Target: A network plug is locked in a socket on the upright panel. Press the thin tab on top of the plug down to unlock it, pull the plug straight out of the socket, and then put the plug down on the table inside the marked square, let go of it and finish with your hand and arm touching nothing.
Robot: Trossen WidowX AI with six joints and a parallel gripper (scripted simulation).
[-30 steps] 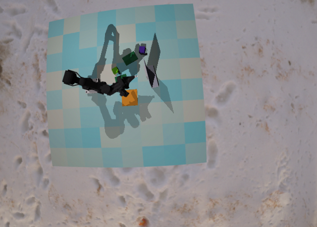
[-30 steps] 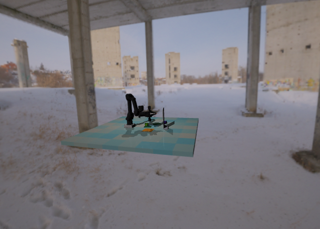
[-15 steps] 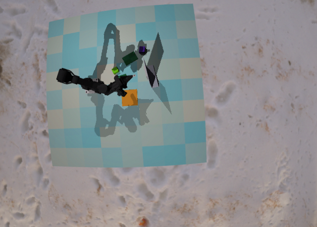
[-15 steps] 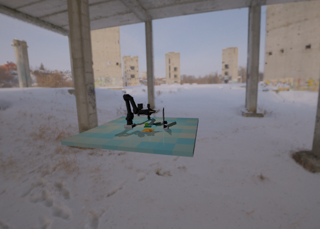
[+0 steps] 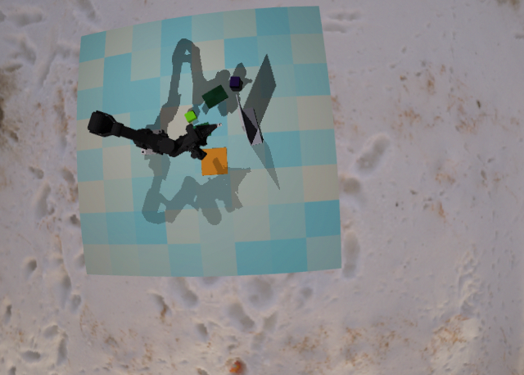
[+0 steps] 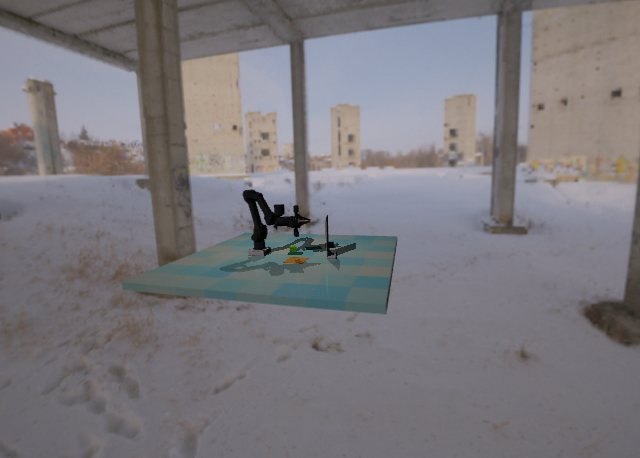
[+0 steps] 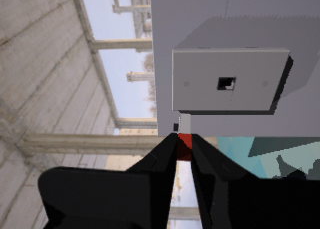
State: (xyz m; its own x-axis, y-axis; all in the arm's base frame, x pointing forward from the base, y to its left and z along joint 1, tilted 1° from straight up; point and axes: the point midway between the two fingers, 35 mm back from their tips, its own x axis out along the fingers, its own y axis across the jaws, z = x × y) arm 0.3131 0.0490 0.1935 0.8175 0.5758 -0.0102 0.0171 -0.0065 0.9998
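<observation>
Now: the orange marked square 220 mm below my gripper tip, 130 mm to the right of it and 40 mm behind it. Round my gripper tip: network plug right at my gripper tip; upright panel 110 mm below, 100 mm ahead, 40 mm to the left.
</observation>
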